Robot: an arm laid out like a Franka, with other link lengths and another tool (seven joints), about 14 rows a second.
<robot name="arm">
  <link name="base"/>
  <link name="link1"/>
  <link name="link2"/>
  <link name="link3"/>
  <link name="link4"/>
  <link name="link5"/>
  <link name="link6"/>
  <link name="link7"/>
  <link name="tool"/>
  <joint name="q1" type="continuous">
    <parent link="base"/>
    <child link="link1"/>
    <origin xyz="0 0 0.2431" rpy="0 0 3.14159"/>
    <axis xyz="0 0 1"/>
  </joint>
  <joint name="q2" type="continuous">
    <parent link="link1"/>
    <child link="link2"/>
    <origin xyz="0 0 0" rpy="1.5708 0 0"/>
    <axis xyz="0 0 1"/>
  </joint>
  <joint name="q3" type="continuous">
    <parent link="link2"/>
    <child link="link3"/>
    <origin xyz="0 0.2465 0" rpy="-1.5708 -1.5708 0"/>
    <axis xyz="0 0 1"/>
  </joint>
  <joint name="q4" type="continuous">
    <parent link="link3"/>
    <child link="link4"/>
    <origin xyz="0 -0.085 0" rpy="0 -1.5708 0"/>
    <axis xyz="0 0 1"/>
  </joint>
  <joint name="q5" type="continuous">
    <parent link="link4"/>
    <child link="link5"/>
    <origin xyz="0.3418 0.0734 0" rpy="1.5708 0 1.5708"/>
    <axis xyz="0 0 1"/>
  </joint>
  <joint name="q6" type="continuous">
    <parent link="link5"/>
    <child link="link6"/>
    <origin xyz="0 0 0" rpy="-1.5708 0 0"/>
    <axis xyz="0 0 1"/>
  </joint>
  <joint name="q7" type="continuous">
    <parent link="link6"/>
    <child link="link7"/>
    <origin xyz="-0.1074 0 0" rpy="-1.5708 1.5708 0"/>
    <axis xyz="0 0 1"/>
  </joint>
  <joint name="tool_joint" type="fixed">
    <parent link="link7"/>
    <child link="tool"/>
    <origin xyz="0.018 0.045 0.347" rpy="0 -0.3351 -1.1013"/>
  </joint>
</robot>
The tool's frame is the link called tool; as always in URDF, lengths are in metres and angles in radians. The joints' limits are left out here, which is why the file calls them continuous.
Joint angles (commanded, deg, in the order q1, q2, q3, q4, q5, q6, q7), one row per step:
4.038, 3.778, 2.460, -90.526, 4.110, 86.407, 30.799
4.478, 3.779, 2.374, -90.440, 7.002, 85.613, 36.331
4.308, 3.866, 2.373, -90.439, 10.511, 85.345, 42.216
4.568, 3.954, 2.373, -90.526, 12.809, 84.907, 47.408
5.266, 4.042, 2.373, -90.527, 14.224, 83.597, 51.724
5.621, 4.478, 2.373, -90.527, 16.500, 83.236, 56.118
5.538, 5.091, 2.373, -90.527, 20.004, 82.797, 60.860
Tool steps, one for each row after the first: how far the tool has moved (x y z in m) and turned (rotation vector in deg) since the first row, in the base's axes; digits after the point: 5 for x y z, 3 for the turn. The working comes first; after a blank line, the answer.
Tool pose at each row, in the base's axes (x y z in m, rotation vector in deg; the steps are taken from these numbers as rounded here):
0.54796, 0.08065, 0.16642, 72.978, 154.783, -13.211
0.54039, 0.09687, 0.16663, 81.073, 153.703, -12.274
0.53553, 0.11195, 0.16737, 90.600, 151.862, -10.719
0.52880, 0.12415, 0.16681, 98.134, 150.109, -10.808
0.51636, 0.13540, 0.16519, -101.085, -145.868, 12.302
0.50930, 0.14907, 0.16314, -104.174, -140.345, 12.402
0.50135, 0.16609, 0.16190, -107.084, -133.223, 11.780

-0.00757, 0.01622, 0.00021, 1.930, 1.489, -5.230
-0.01243, 0.03130, 0.00095, 4.382, 3.056, -11.360
-0.01916, 0.04350, 0.00039, 5.596, 4.821, -16.238
-0.03160, 0.05475, -0.00123, 5.761, 7.150, -19.571
-0.03866, 0.06842, -0.00328, 6.801, 9.277, -23.496
-0.04661, 0.08544, -0.00452, 8.750, 12.279, -28.157

